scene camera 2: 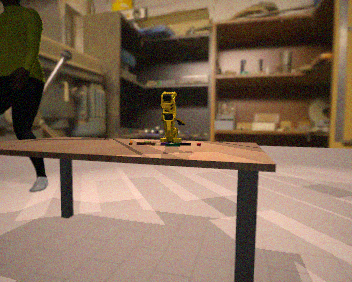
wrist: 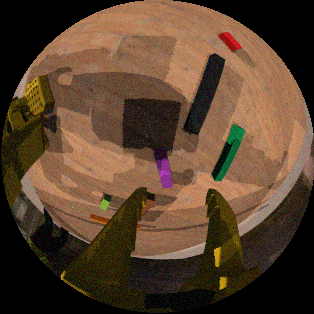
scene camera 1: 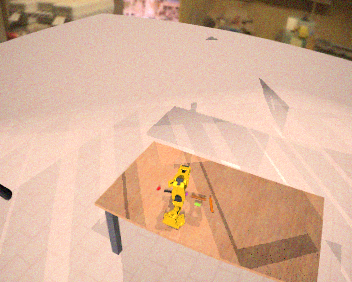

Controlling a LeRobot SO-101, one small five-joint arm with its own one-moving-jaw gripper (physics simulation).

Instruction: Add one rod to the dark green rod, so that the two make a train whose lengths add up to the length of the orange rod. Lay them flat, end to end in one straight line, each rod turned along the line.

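Where they show: hand, its tool point: [scene camera 2: 166,134] [wrist: 145,194]; arm's base, origin of its link: [scene camera 2: 169,141] [wrist: 41,118] [scene camera 1: 175,217].
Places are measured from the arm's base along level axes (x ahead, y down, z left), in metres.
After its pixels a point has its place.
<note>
The dark green rod [wrist: 236,139] {x 0.199, y -0.010, z 0.093 m} lies flat at the right in the wrist view, apart from the other rods. The orange rod [scene camera 1: 211,204] {x 0.163, y -0.010, z -0.132 m} [wrist: 99,219] {x 0.139, y -0.008, z -0.138 m} lies flat, partly hidden by a jaw in the wrist view. A purple rod [wrist: 165,172] {x 0.166, y -0.010, z 0.030 m} [scene camera 1: 186,193] {x 0.175, y -0.010, z 0.019 m} lies beyond the jaw tips, with a brown rod [scene camera 1: 198,196] {x 0.183, y -0.013, z -0.049 m} [wrist: 149,205] {x 0.181, y -0.010, z -0.023 m} and a lime rod [scene camera 1: 198,204] {x 0.132, y -0.009, z -0.070 m} [wrist: 105,203] {x 0.135, y -0.010, z -0.059 m} lower left of it. A long black rod [wrist: 204,95] {x 0.150, y -0.010, z 0.098 m} and a short red rod [wrist: 230,41] [scene camera 1: 158,188] {x 0.136, y -0.010, z 0.172 m} lie farther up. My gripper [wrist: 176,191] {x 0.149, y -0.043, z 0.031 m} is open and empty above the table, a V-shaped gap between its jaws.
The wooden table [scene camera 1: 270,210] {x 0.277, y 0.000, z -0.444 m} [scene camera 2: 220,156] {x 0.443, y 0.000, z 0.286 m} bears the rods and the yellow arm base [scene camera 1: 173,220] {x -0.069, y -0.062, z -0.017 m}. Part of the yellow base [wrist: 39,95] {x 0.010, y -0.018, z 0.037 m} also shows at the left in the wrist view. Shadows lie around the rods. A person [scene camera 2: 22,75] stands behind the table at the left.
</note>
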